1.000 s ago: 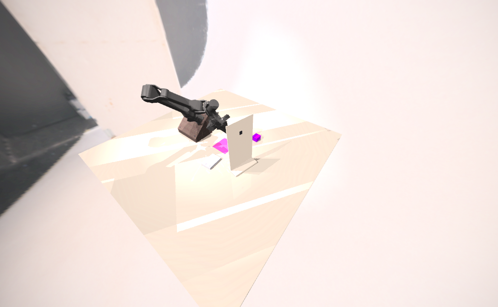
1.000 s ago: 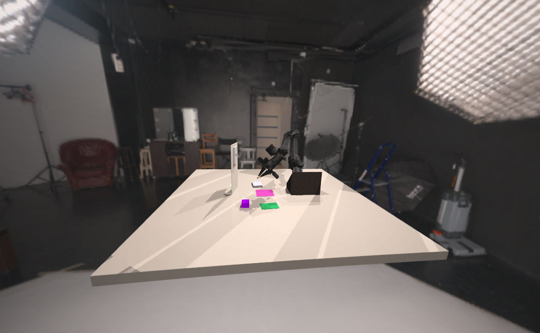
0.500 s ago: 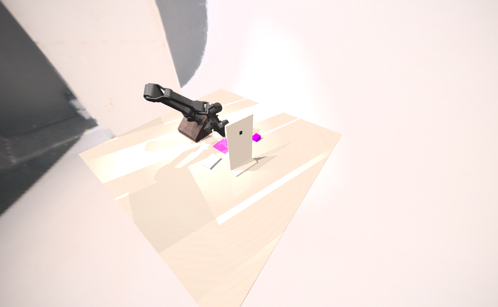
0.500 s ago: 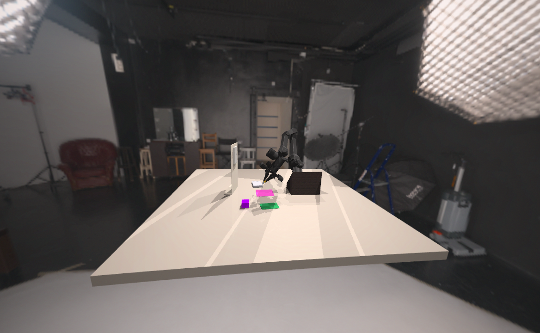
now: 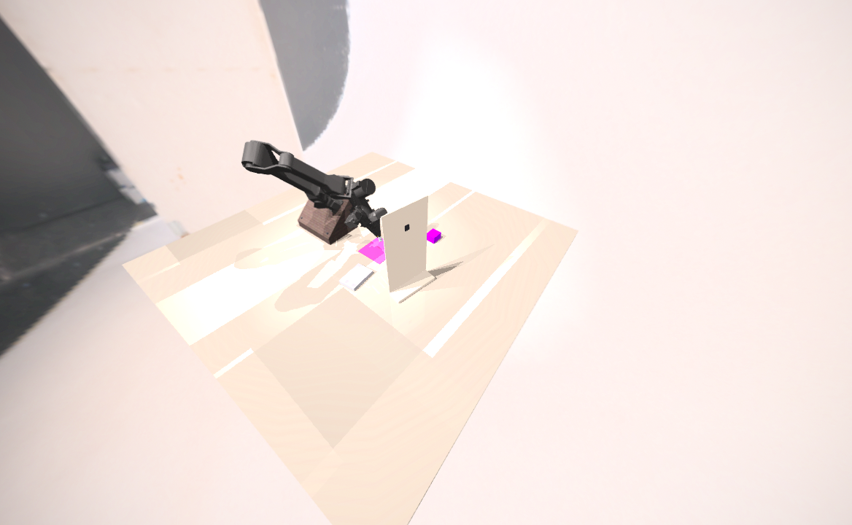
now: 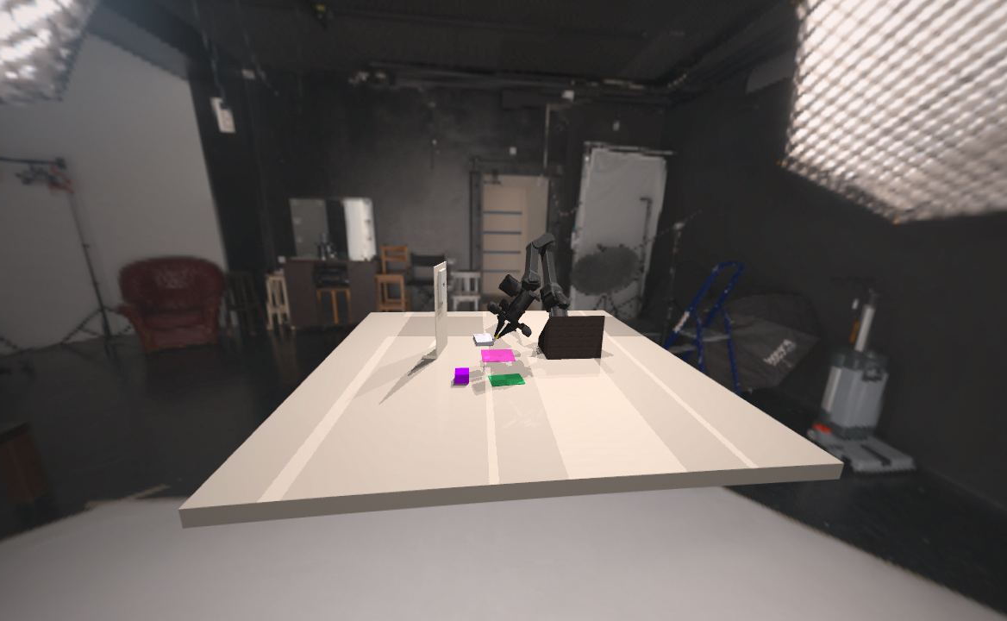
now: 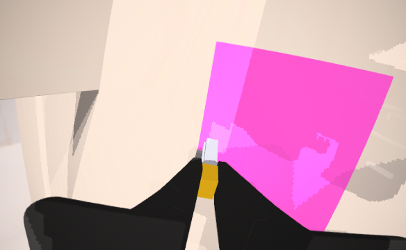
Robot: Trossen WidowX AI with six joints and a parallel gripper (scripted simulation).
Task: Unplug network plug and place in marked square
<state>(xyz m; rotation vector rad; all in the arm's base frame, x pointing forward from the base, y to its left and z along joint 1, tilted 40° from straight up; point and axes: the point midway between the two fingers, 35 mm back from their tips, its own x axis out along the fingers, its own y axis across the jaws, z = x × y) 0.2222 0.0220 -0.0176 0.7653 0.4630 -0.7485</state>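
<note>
Now: the magenta marked square 10 mm behind my gripper tip and 70 mm below it. The rest, counted from my gripper tip: green patch: 40 mm behind, 200 mm to the left, 70 mm below; then network plug: right at my gripper tip; then upright panel: 210 mm ahead, 40 mm to the right, 80 mm above.
</note>
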